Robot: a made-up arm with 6 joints. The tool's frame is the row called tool. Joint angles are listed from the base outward.
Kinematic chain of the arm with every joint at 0, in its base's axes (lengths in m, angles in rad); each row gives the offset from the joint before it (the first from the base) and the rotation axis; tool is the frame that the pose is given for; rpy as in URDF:
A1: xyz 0 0 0.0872 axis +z
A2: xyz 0 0 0 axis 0.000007 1 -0.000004
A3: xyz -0.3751 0 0.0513 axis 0.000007 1 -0.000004
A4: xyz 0.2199 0 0.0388 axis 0.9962 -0.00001 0.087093
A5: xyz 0 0 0 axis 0.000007 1 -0.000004
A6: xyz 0.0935 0 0.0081 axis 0.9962 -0.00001 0.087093
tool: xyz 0 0 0 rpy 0 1.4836 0
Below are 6 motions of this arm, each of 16 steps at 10 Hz.
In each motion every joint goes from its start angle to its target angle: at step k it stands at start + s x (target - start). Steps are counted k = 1, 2, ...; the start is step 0. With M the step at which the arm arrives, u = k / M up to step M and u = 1 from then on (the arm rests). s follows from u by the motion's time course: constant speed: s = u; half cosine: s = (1 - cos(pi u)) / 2; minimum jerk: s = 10 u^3 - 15 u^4 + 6 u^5.
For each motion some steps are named. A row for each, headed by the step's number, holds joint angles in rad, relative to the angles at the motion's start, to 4 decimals.
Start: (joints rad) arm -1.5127 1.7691 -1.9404 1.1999 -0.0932 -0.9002
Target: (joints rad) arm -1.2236 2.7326 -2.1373 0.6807 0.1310 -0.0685
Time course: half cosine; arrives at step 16
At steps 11, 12, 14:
11: 0.2249 0.7494 -0.1531 -0.4038 0.1744 0.6469
12: 0.2468 0.8224 -0.1681 -0.4432 0.1914 0.7099
14: 0.2781 0.9268 -0.1894 -0.4994 0.2157 0.8000

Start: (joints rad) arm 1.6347 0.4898 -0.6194 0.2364 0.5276 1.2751
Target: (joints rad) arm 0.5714 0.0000 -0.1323 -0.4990 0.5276 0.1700
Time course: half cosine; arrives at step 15
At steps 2, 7, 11, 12, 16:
2: -0.0460 -0.0212 0.0211 -0.0318 0.0000 -0.0478
7: -0.4761 -0.2193 0.2181 -0.3293 0.0000 -0.4948
11: -0.8874 -0.4088 0.4065 -0.6137 0.0000 -0.9223
12: -0.9618 -0.4430 0.4406 -0.6652 0.0000 -0.9996
16: -1.0633 -0.4898 0.4871 -0.7354 0.0000 -1.1051

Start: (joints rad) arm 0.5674 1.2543 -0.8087 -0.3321 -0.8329 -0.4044
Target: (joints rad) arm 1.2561 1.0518 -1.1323 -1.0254 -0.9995 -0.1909
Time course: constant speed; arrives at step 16
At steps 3, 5, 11, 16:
3: 0.1291 -0.0380 -0.0607 -0.1300 -0.0312 0.0400
5: 0.2152 -0.0633 -0.1011 -0.2167 -0.0521 0.0667
11: 0.4735 -0.1392 -0.2225 -0.4766 -0.1145 0.1468
16: 0.6887 -0.2025 -0.3236 -0.6933 -0.1666 0.2135

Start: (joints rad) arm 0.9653 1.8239 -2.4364 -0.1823 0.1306 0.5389
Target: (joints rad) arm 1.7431 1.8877 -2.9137 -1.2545 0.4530 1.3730
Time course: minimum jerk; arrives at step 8
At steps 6, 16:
6: 0.6973 0.0572 -0.4279 -0.9612 0.2890 0.7478
16: 0.7778 0.0638 -0.4773 -1.0722 0.3224 0.8341

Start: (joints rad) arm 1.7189 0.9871 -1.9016 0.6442 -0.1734 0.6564
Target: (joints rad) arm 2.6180 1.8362 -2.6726 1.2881 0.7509 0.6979
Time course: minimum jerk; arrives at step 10
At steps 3, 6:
3: 0.1466 0.1385 -0.1257 0.1050 0.1507 0.0068
6: 0.6137 0.5796 -0.5263 0.4395 0.6309 0.0283

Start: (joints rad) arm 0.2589 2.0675 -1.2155 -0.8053 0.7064 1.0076
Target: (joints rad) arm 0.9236 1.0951 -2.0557 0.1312 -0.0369 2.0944
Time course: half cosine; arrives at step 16
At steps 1, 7, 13, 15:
1: 0.0064 -0.0093 -0.0081 0.0090 -0.0071 0.0104
7: 0.2675 -0.3913 -0.3381 0.3769 -0.2991 0.4374
13: 0.6087 -0.8905 -0.7694 0.8576 -0.6807 0.9952
15: 0.6583 -0.9631 -0.8321 0.9275 -0.7362 1.0764

